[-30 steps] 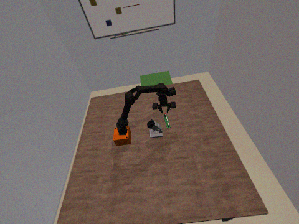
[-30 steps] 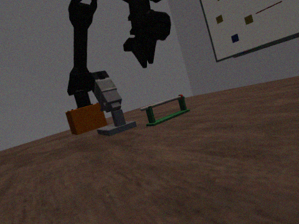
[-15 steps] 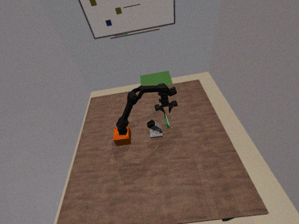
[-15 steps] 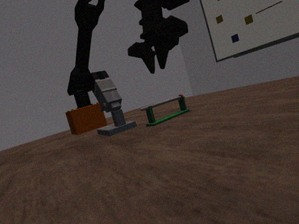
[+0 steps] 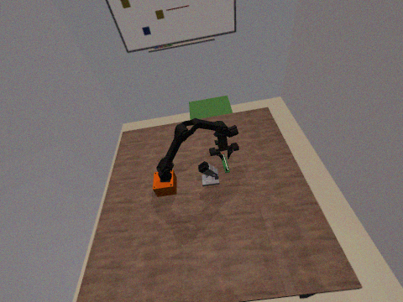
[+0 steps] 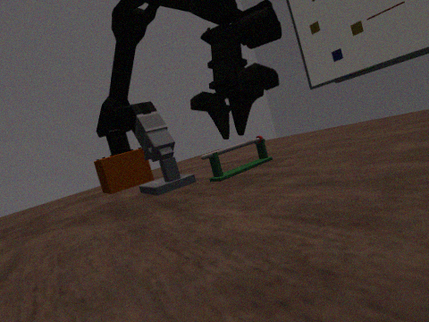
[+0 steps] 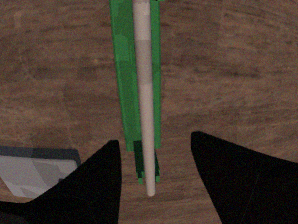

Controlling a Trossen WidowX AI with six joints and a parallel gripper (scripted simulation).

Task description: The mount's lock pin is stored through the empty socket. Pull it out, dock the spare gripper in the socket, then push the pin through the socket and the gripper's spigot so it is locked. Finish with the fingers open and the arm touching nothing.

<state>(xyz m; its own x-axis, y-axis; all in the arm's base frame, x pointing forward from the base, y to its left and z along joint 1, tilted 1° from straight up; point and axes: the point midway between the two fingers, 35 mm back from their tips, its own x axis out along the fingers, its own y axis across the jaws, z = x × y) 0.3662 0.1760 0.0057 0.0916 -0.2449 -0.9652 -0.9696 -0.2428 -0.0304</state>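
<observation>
The green rack is 40 mm below my gripper tip and 10 mm to the left of it. Round my gripper tip: grey mount: 120 mm to the right, 80 mm behind, 10 mm below; then spare gripper: 120 mm to the right, 100 mm behind, 60 mm above.
</observation>
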